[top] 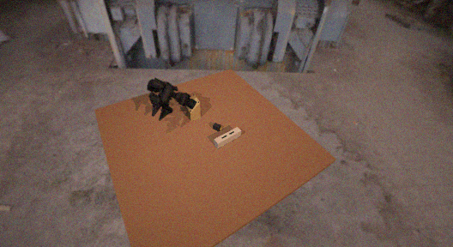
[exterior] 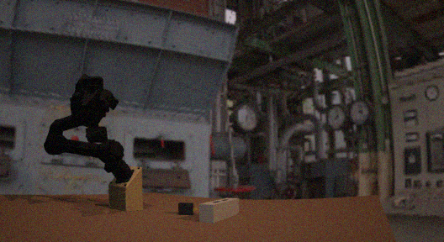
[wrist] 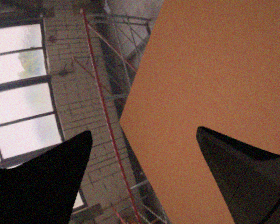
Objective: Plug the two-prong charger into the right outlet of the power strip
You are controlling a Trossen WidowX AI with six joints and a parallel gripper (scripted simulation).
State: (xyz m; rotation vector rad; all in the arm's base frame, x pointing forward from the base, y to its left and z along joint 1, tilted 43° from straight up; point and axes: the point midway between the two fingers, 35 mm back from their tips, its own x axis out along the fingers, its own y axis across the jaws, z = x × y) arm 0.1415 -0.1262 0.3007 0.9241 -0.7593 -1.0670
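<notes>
Now: gripper tip 390 mm to the right of the dark charger, 240 mm above it and 100 mm short of it.
</notes>
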